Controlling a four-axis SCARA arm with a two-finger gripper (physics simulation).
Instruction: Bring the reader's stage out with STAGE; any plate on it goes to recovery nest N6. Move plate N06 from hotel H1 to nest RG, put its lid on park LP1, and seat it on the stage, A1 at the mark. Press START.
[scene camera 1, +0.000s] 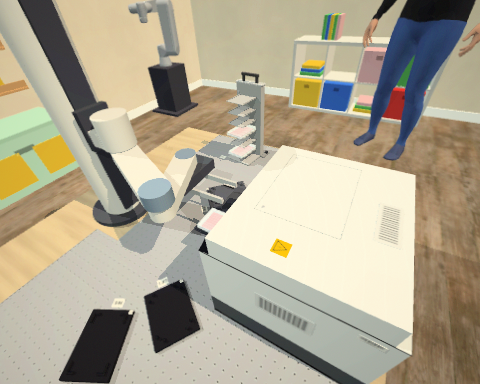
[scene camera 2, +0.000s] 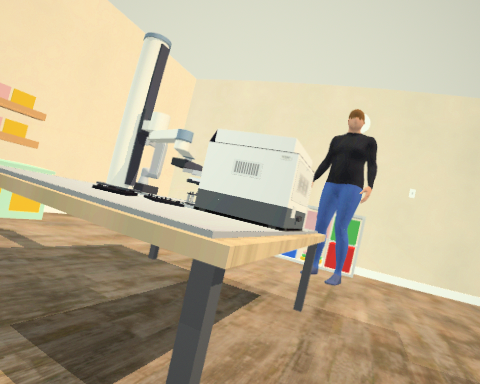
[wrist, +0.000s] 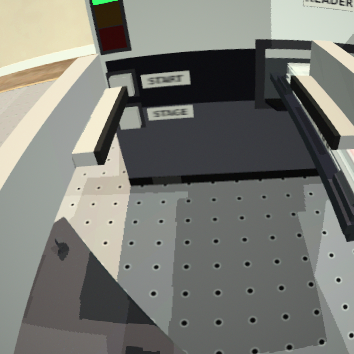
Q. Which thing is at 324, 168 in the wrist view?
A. A stage tray.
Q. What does my gripper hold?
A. Nothing.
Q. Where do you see my gripper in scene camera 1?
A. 229, 192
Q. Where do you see my gripper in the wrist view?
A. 208, 64
